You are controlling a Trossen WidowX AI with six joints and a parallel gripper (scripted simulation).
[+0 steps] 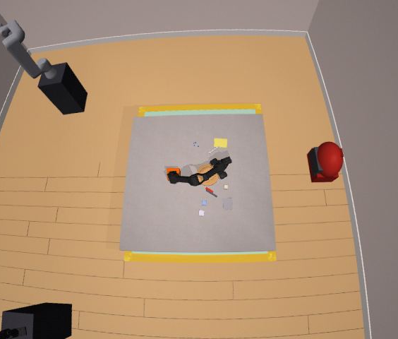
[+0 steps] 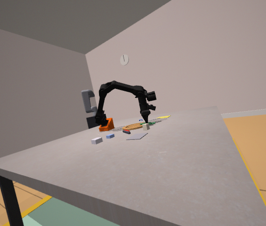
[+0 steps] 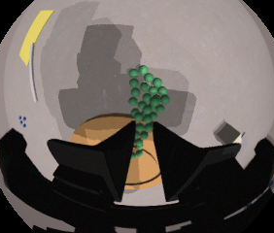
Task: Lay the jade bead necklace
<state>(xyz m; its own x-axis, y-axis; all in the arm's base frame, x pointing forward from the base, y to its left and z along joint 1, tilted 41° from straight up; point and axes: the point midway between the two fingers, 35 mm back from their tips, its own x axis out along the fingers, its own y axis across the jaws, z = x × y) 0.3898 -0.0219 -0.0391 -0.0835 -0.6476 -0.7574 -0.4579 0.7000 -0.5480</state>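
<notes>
Now: the round wooden bead board 10 cm behind my gripper tip, 2 cm to the right of it and 1 cm below it. The rest, counted from my gripper tip: beige cube 15 cm to the right, 5 cm ahead; red-handled tool 17 cm to the right, 8 cm behind, 1 cm below; grey sheet 29 cm to the right, 5 cm ahead, 1 cm below.
</notes>
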